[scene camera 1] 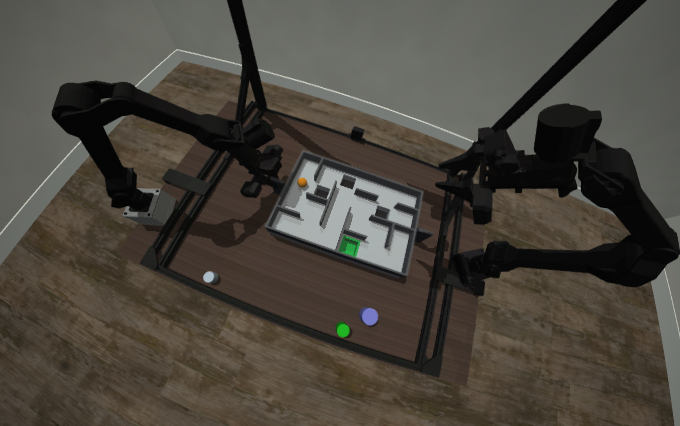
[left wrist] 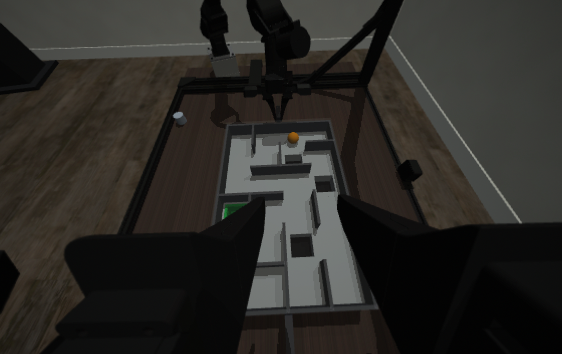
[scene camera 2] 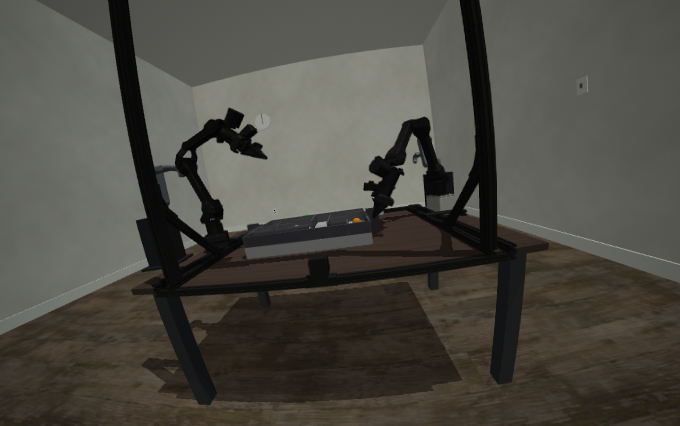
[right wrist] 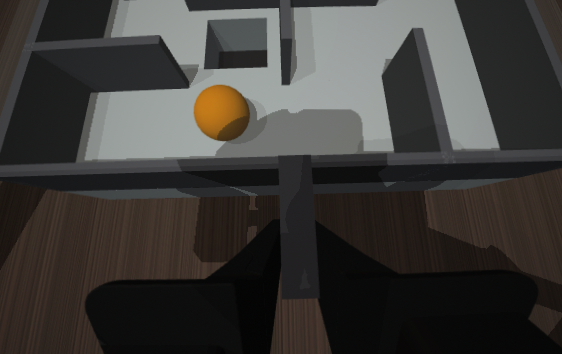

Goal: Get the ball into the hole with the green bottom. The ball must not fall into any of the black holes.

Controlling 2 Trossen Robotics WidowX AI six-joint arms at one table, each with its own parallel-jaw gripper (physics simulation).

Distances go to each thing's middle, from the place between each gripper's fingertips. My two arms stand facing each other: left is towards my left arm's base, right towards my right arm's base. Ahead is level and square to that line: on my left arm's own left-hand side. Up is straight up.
Labels:
The grey maze board (scene camera 1: 341,210) is 4 cm ahead of my right hand, 25 cm to the left of it and 1 cm below it.
The grey maze board is 310 mm below my left hand, 140 mm to the right of it and 10 mm behind it.

